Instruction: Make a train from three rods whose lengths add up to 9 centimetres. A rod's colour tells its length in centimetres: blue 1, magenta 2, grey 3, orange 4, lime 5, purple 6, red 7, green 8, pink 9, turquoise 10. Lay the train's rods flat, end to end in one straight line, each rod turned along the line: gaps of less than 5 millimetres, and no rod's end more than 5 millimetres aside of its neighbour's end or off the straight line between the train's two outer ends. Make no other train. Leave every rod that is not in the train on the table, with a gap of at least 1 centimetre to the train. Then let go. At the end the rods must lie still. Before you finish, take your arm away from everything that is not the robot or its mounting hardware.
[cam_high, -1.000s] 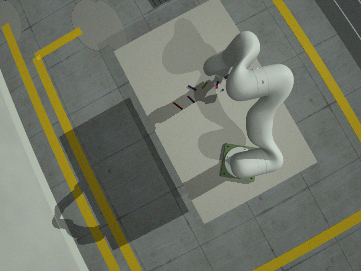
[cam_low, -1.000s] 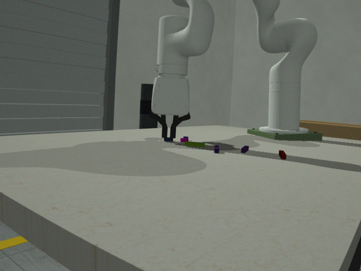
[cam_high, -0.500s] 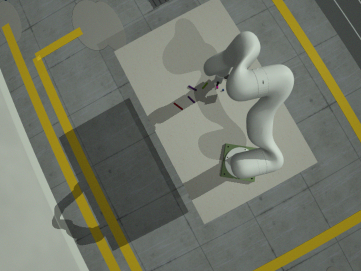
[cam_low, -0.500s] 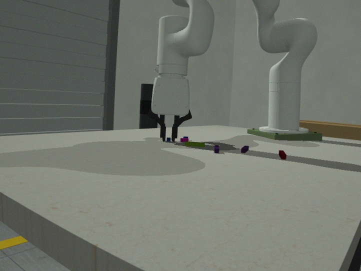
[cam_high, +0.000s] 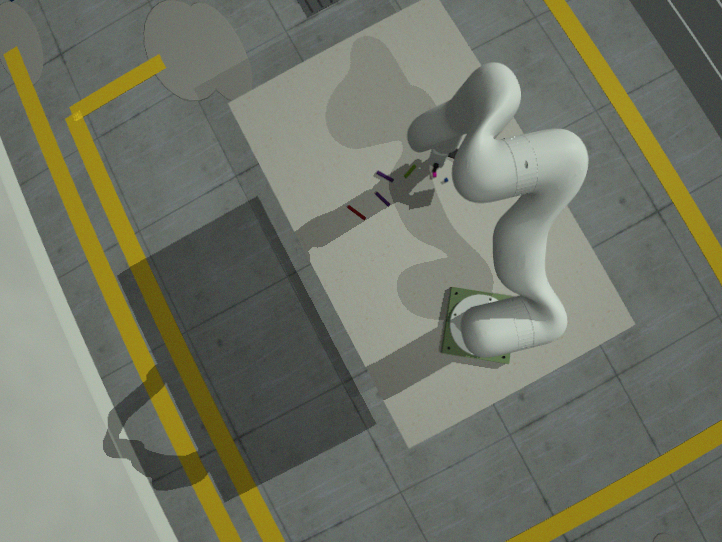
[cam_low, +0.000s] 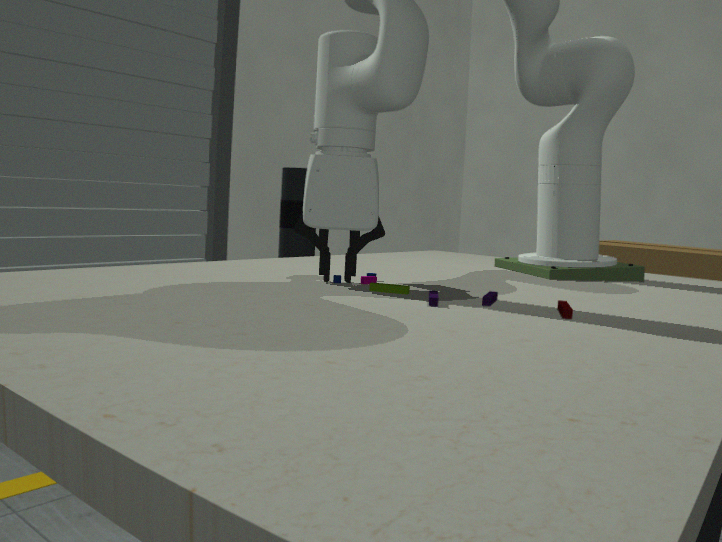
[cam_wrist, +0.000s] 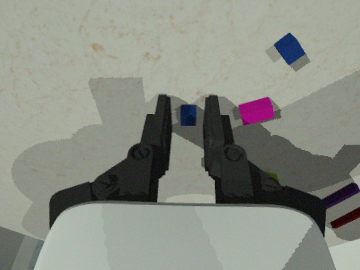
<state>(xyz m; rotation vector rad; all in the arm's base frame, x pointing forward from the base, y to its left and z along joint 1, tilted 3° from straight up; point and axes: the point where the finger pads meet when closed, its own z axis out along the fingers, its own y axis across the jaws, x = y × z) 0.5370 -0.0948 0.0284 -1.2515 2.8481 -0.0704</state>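
Now: hand 40 mm past the magenta rod, 30 mm to the right of it and 20 mm above it. From my hand the other things lie so: lime rod: 100 mm to the left, 20 mm below; then red rod: 50 mm behind, 310 mm to the left, 20 mm below.
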